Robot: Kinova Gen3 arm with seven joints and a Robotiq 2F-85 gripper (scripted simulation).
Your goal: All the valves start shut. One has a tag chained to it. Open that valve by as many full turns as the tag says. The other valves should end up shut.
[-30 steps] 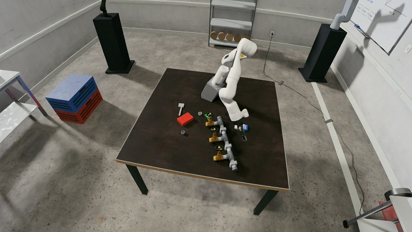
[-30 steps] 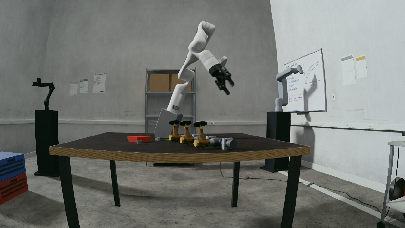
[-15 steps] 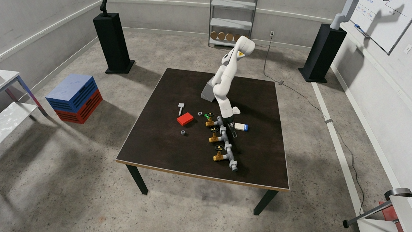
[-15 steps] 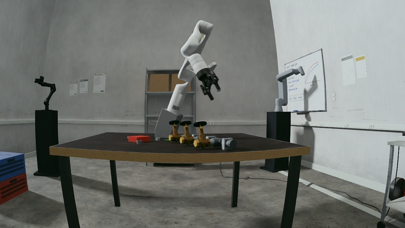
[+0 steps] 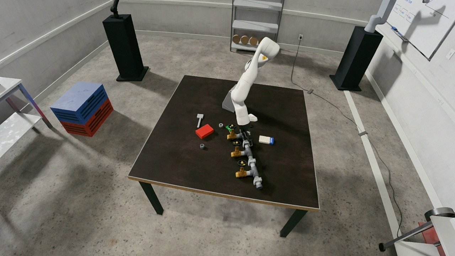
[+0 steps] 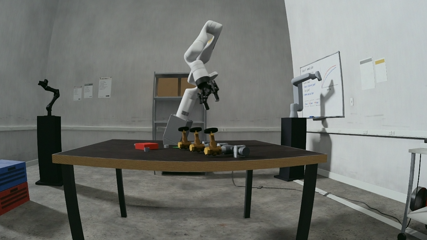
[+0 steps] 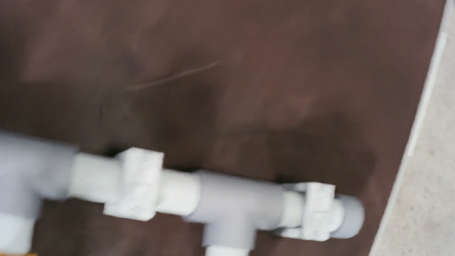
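The green tag is 340 mm behind my hand, 230 mm below it and 100 mm to the right of it. Also, from my hand: white-and-blue box (230 mm below, 220 mm behind, 190 mm to the left); red block (300 mm to the right, 290 mm behind, 220 mm below); small grey ring (310 mm to the right, 230 mm below, 140 mm behind).
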